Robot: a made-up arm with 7 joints.
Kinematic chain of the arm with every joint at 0, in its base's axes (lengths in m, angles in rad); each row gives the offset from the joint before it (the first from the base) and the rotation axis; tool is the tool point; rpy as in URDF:
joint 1: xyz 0 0 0.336 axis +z
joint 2: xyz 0 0 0 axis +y
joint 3: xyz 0 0 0.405 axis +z
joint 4: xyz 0.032 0 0 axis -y
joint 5: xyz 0.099 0 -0.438 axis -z
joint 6: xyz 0 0 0 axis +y
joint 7: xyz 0.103 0 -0.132 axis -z
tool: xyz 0 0 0 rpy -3.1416 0 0
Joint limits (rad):
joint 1: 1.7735..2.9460
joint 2: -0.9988..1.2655
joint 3: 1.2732..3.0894
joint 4: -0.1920..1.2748
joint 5: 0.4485..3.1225
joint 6: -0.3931..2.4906
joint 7: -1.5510..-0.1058
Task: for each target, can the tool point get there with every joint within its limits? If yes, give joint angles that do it. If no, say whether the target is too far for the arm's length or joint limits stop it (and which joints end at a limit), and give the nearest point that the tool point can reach.
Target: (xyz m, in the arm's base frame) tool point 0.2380 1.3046 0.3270
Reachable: no: too far | nearest point -0.0144 0.1977 0.3240 | short by 1.135 m
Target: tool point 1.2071 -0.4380 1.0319
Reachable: no: too far | nearest point 0.6401 -0.2323 0.7050 | short by 0.686 m
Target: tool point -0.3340 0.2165 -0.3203
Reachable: no: joint limits stop it (at a limit: joint 1, joint 2, joint 3, joint 6) | nearest point -0.4183 0.0822 0.1017 | short by 0.451 m
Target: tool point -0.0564 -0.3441 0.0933
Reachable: yes | joints 2.2867 -0.8025 2.6883 0.6731 2.1129 -0.0814 -0.6407
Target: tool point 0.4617 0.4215 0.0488
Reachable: no: joint limits stop it (at a limit: joint 1, joint 2, joint 3) | nearest point 0.3823 0.0728 0.0699 | short by 0.358 m
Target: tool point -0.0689 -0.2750 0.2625
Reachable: yes | joints 2.1053 0.2940 1.9730 0.3101 0.9795 1.2750 -0.6414
